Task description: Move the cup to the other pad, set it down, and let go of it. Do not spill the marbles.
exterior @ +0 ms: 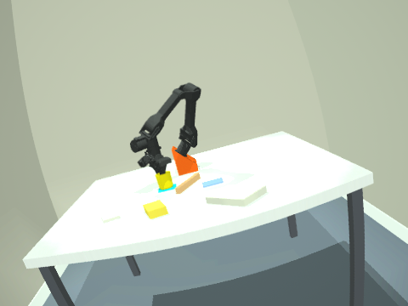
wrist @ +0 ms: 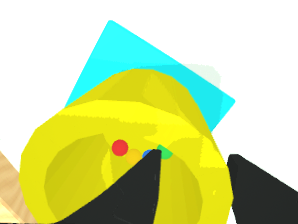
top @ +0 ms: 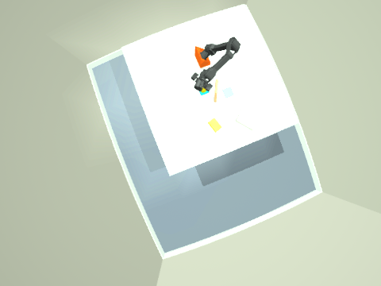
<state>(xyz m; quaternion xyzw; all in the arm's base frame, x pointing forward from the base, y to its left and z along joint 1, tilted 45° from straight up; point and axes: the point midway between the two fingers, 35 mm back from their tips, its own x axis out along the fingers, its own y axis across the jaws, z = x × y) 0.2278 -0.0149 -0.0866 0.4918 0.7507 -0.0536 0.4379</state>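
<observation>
Now: gripper tip 2 cm short of the yellow cup, 1 cm to the right of it and 1 cm above it. Also, from my gripper tip: blue marble (3 cm to the left, 3 cm below, 1 cm ahead); green marble (3 cm below, 2 cm to the left); red marble (3 cm to the left, 3 cm below, 2 cm ahead).
</observation>
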